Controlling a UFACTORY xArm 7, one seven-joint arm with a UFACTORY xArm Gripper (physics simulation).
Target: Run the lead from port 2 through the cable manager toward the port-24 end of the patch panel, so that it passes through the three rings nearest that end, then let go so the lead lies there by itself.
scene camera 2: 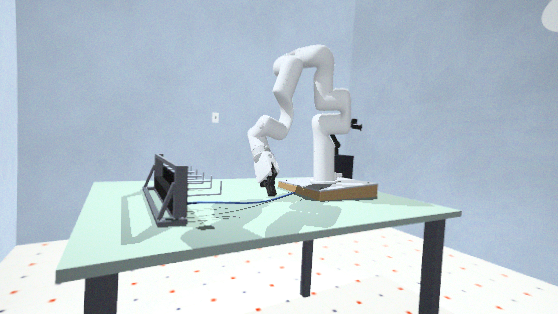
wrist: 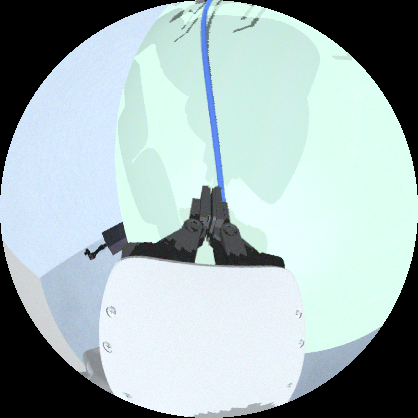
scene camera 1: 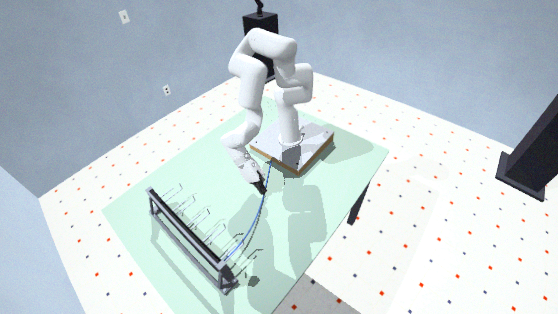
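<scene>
The blue lead (scene camera 1: pixel 258 217) (scene camera 2: pixel 240 202) (wrist: pixel 212 110) runs from the near end of the patch panel (scene camera 1: pixel 185 226) (scene camera 2: pixel 180 195) in a shallow curve to the front edge of the arm's base. Several thin wire rings (scene camera 2: pixel 221 188) of the cable manager stick out from the panel toward the arm. Whether the lead passes inside the ring closest to its port is too small to tell. My gripper (scene camera 1: pixel 262 191) (scene camera 2: pixel 271 194) (wrist: pixel 208 198) is shut with its fingers together, just above the lead. In the wrist view the lead passes behind the right finger, not between the fingertips.
The arm's base plate (scene camera 1: pixel 320 131) (scene camera 2: pixel 350 191) with wooden sides stands on the green table (scene camera 1: pixel 130 200) (scene camera 2: pixel 400 210). A black pedestal (scene camera 1: pixel 252 25) stands behind the arm, and a dark post (scene camera 1: pixel 530 155) stands at the right beyond the table.
</scene>
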